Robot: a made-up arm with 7 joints.
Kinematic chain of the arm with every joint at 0, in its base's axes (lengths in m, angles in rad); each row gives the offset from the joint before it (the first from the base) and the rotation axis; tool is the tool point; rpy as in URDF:
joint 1: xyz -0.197 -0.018 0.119 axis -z
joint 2: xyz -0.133 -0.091 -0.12 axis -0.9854 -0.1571 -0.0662
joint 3: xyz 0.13 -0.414 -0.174 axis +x
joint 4: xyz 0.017 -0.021 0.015 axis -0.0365 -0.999 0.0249
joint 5: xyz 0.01 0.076 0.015 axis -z
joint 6: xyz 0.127 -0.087 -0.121 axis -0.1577 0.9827 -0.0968
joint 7: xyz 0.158 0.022 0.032 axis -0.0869 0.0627 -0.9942
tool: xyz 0 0.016 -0.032 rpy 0 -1.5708 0
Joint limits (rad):
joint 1: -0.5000..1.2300
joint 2: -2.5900..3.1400
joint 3: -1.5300..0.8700
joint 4: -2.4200..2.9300
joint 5: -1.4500..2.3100
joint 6: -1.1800..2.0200
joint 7: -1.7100..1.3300
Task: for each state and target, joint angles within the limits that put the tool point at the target. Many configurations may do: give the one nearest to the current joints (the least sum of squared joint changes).
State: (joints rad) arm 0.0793 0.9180 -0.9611 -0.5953 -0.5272 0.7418 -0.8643
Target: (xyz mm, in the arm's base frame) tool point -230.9 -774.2 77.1
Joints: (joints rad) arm 0.1977 0.9193 -0.6275 -0.5530 -0.7114 0.6411 -0.8735
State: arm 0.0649 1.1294 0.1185 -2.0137 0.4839 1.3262 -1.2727
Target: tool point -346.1 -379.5 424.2
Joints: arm -0.3686 1.1809 -0.0512 -2.3910 0.7019 1.6158 -1.2853
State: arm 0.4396 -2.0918 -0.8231 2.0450 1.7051 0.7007 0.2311
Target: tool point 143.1 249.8 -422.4
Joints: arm 0.6625 -2.1835 -0.6720 1.8459 1.9198 0.7245 0.2581
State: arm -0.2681 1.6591 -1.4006 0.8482 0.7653 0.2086 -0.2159
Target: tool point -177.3 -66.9 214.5
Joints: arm -0.1422 1.8357 -1.4291 1.7056 0.5270 -0.1518 -0.1741
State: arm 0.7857 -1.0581 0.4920 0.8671 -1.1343 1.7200 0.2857
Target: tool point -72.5 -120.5 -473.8
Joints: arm 0.8324 -0.9224 0.3560 0.3289 -1.0400 2.0200 0.2687
